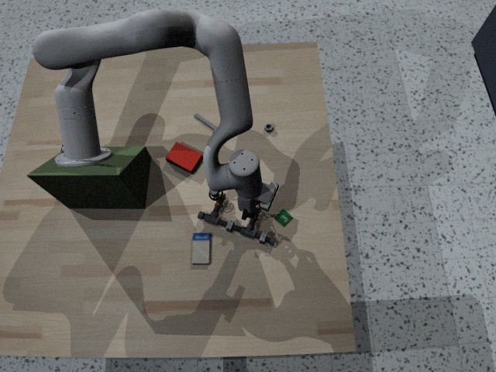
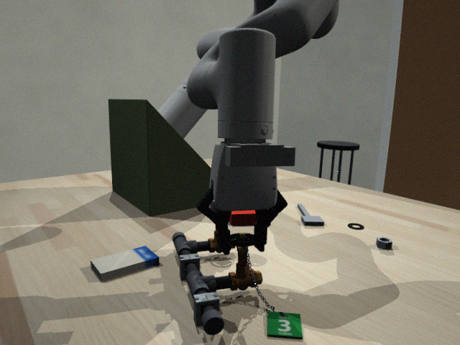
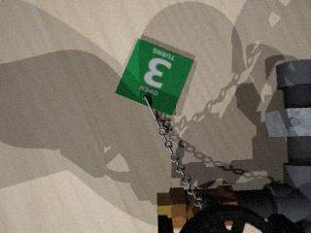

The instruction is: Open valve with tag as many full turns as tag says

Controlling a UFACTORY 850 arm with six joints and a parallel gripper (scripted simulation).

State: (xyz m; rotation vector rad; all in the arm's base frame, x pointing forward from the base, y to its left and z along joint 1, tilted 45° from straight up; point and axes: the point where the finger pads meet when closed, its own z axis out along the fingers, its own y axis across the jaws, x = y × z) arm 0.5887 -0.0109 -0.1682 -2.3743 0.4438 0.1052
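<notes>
The green tag is 100 mm ahead of my hand and 90 mm below it. Round my hand: red block 280 mm behind, 220 mm to the left, 70 mm below; grey-and-blue block 180 mm behind, 130 mm to the right, 80 mm below; grey bar tool 180 mm behind, 370 mm to the left, 80 mm below.
</notes>
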